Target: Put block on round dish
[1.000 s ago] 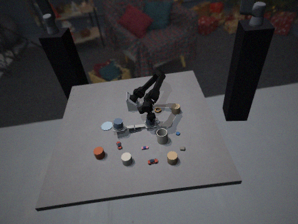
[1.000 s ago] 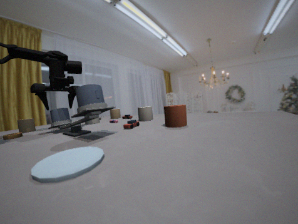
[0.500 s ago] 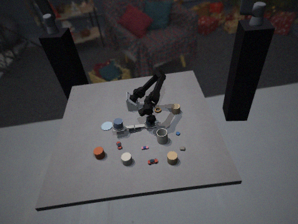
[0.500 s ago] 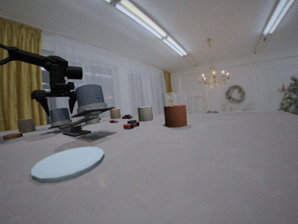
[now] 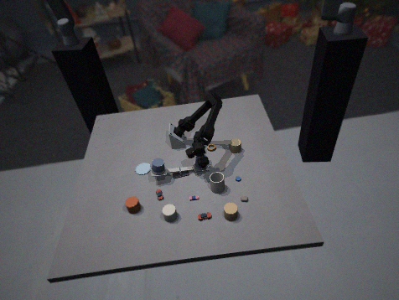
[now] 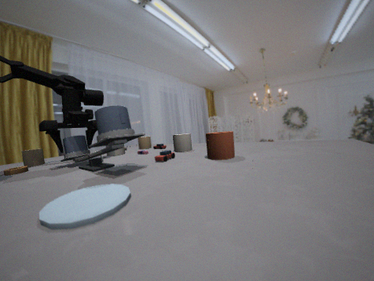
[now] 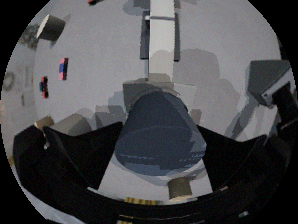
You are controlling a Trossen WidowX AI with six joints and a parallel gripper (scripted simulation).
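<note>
The block is 10 mm below my gripper tip. From my gripper tip the other things lie so: pale blue round dish (380 mm to the right, 40 mm below, 10 mm behind); small balance (130 mm to the right, 40 mm ahead, 10 mm below); blue cup (260 mm to the right, 80 mm ahead, 60 mm above).
</note>
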